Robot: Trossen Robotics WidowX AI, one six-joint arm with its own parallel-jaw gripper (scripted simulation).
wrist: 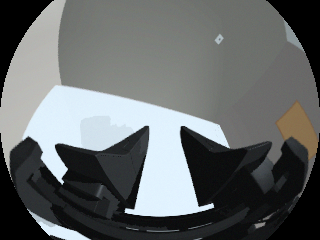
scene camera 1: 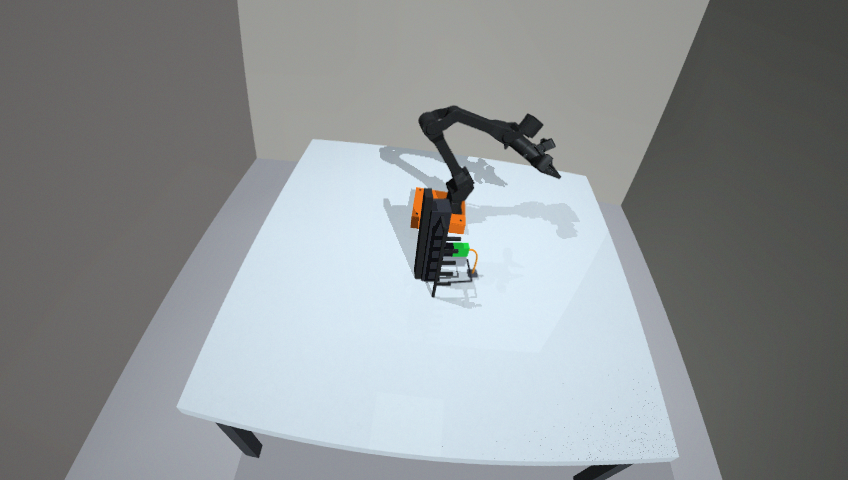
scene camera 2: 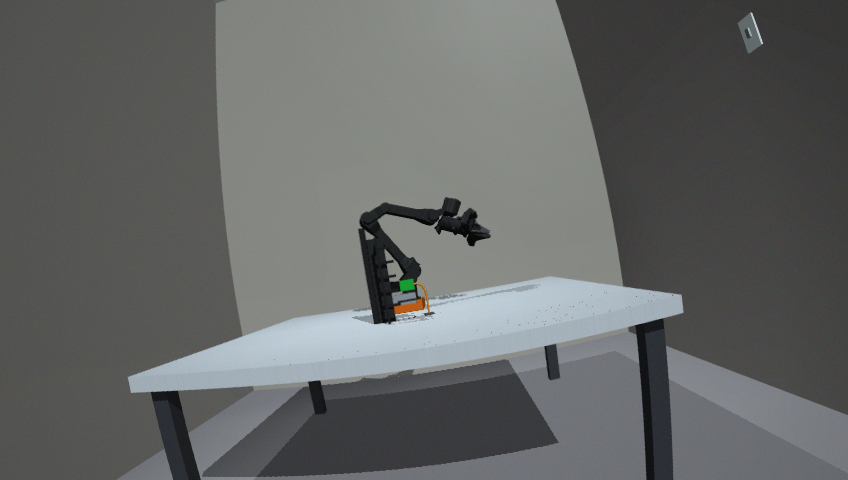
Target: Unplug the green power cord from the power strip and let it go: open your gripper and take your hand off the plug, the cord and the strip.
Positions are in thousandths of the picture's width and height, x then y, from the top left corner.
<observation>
I see my gripper (scene camera 1: 660,370).
My gripper shows as well in the wrist view (wrist: 514,540) and in scene camera 2 (scene camera 2: 578,489).
</observation>
